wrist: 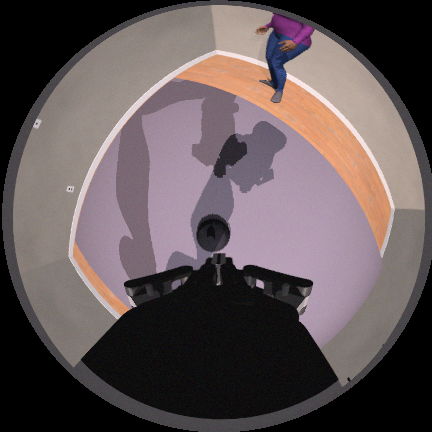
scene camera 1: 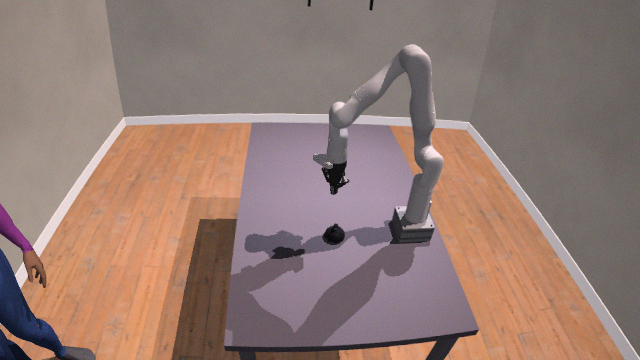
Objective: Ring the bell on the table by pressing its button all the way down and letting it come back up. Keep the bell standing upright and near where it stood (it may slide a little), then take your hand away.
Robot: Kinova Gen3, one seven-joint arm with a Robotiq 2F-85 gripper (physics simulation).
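Seen in the pictures: gripper, between the fingertips: [wrist: 219, 260] [scene camera 1: 333, 193]; arm's base, origin of its link: [scene camera 1: 415, 216].
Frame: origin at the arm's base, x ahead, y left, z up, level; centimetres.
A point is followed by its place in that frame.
A small dark round bell [scene camera 1: 333, 234] @(z -4.1, x 36.1, y -1.0 cm) [wrist: 213, 233] @(z -3.3, x 35.8, y -3.4 cm) stands upright on the purple-grey table [scene camera 1: 360, 310] @(z -7.7, x 36.4, y 35.2 cm) [wrist: 300, 225] @(z -7.7, x 47.3, y -24.6 cm), with its button on top, in the shadow of the arm. My gripper [scene camera 1: 334, 191] @(z 13.5, x 36.4, y -5.4 cm) [wrist: 219, 260] @(z 13.5, x 36.4, y -5.4 cm) points down with its fingers shut and nothing between them. It hangs in the air above the table, apart from the bell. In the wrist view the bell shows just beyond the fingertips, slightly to their left. In the scene view the gripper is above the bell in the picture.
The arm's base [scene camera 1: 413, 231] @(z -1.7, x 3.8, y 7.0 cm) stands at the table's right edge, to the right of the bell. A person in a purple top and blue trousers [scene camera 1: 20, 312] [wrist: 284, 50] stands on the wooden floor beyond the table's left side. Shadows of the arm lie across the table.
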